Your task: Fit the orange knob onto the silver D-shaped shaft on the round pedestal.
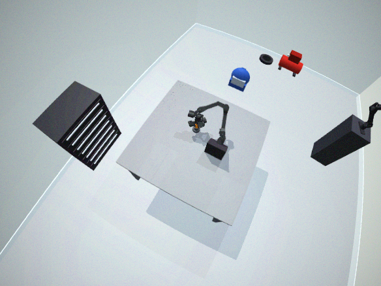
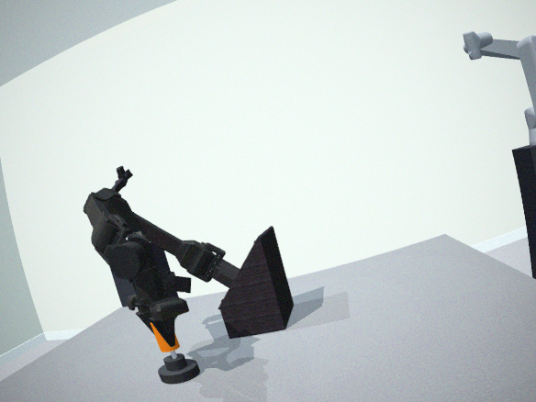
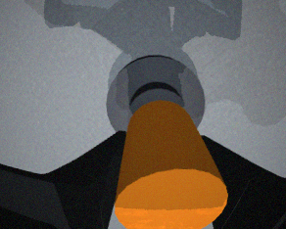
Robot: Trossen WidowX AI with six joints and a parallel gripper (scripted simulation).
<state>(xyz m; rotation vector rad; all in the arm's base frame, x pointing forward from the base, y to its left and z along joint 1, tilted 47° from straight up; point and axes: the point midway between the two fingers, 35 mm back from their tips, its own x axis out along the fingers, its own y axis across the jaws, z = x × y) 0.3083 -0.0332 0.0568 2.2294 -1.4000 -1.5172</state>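
Now: the dark round pedestal 4 cm below my gripper tip. Also, from my gripper tip: orange knob: 3 cm above.
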